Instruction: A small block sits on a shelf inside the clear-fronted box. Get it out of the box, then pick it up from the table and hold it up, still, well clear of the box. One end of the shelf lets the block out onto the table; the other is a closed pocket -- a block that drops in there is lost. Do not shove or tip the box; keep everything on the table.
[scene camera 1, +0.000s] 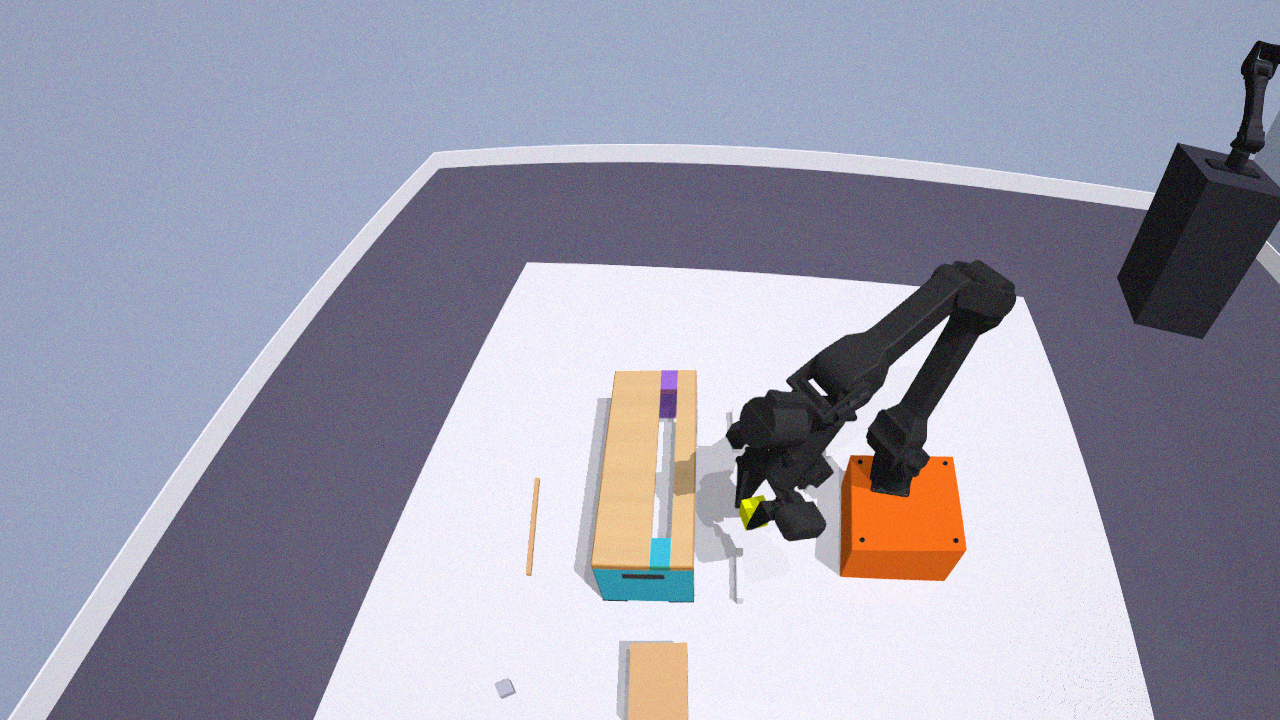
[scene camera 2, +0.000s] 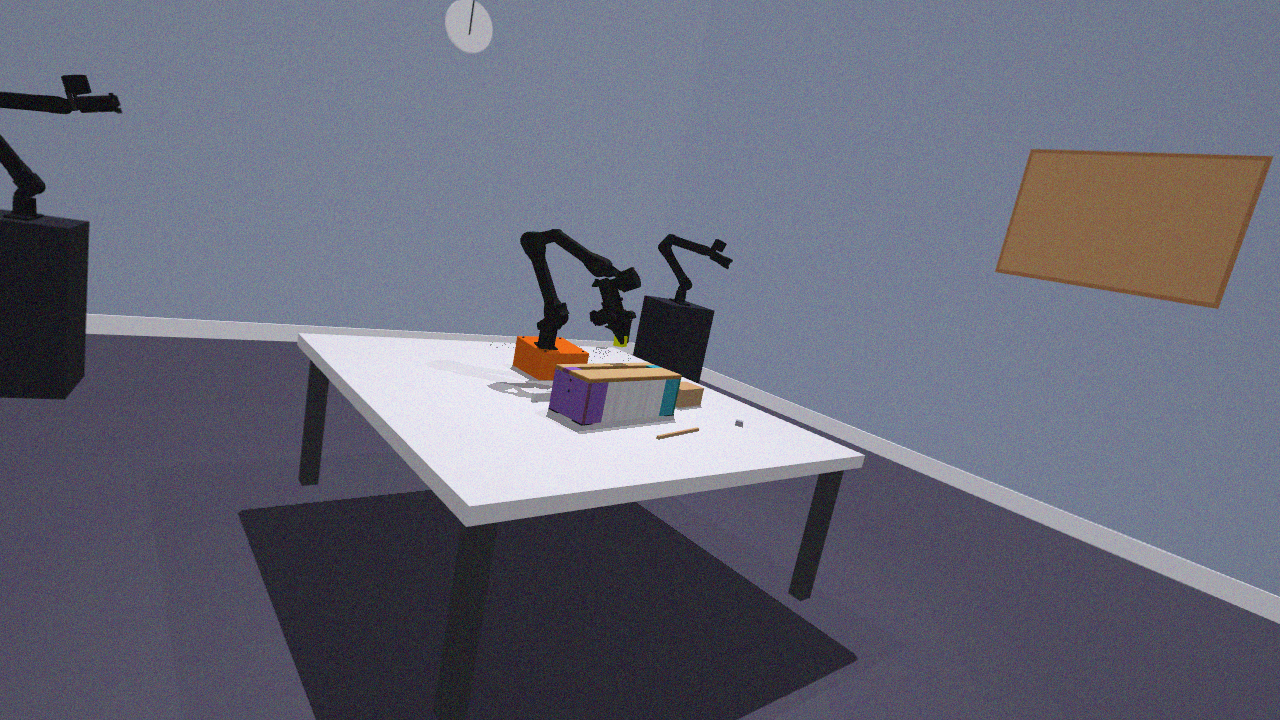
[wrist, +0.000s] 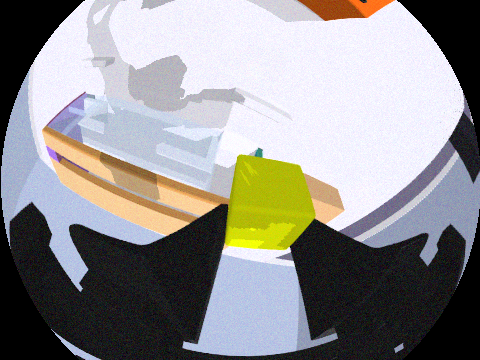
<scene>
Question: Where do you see a small yellow block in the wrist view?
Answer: At 270, 206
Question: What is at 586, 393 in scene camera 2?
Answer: A box.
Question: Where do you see my gripper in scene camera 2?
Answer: At 624, 343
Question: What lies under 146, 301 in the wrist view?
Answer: My gripper.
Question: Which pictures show my gripper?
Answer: Scene camera 1, scene camera 2 and the wrist view: all of them.
</scene>
